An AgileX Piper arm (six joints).
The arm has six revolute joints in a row. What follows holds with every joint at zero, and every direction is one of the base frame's.
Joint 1 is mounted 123 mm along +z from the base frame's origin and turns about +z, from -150 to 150 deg.
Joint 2 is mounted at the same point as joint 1 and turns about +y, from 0 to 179.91 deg.
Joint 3 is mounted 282.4 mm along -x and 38.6 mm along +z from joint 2 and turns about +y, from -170 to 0 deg.
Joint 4 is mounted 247.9 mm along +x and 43.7 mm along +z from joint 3 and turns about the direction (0.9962, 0, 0.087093), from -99.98 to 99.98 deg.
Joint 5 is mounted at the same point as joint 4 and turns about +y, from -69.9 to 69.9 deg.
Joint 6 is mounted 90.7 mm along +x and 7.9 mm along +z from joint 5 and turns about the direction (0.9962, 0, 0.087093), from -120 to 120 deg.
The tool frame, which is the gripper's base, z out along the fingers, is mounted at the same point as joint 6; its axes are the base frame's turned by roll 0, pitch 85 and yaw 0 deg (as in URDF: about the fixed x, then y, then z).
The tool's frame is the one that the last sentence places.
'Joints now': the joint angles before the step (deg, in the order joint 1, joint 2, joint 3, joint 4, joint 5, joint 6). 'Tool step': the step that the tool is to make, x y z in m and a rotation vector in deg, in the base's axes. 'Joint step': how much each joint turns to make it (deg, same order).
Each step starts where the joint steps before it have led.
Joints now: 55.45 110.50 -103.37 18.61 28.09 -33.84
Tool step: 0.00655 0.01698 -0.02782 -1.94 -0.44 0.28
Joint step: 0.71 4.32 -0.97 -1.18 -2.06 -0.27
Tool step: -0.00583 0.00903 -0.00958 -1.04 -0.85 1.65
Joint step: 1.21 1.23 0.00 -0.21 -0.70 -1.23
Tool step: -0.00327 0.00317 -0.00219 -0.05 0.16 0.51
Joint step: 0.51 0.28 0.00 0.23 -0.15 -0.13
